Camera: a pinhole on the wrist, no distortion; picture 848 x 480 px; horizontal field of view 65.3 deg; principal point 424.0 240.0 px. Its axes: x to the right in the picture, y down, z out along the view. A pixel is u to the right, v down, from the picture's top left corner.
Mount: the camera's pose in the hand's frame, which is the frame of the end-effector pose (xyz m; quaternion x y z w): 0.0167 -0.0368 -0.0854 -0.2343 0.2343 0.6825 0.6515
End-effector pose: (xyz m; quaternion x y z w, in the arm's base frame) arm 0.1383 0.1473 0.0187 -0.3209 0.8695 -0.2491 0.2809
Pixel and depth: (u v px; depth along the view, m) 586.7 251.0 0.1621
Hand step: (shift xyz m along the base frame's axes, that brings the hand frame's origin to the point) -0.0358 0.0529 -0.0735
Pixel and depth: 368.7 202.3 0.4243
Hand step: 0.0661 0.0423 -0.3278
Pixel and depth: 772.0 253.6 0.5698
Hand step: -0.1094 0.3375 -0.4574
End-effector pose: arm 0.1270 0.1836 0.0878 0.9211 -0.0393 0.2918 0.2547
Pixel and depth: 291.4 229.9 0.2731
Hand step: 0.0794 -0.1575 -0.0618
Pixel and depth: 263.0 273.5 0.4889
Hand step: 0.1448 -0.3351 -0.1872
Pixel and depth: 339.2 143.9 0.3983
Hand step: 0.1527 -0.2724 -0.0621
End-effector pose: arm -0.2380 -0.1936 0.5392 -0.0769 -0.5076 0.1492 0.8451
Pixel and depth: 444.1 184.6 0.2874
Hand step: -0.1275 0.1513 0.0508
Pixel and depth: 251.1 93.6 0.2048
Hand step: -0.0765 0.0664 0.0873
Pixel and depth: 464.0 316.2 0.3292
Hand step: -0.1842 0.1603 0.0016
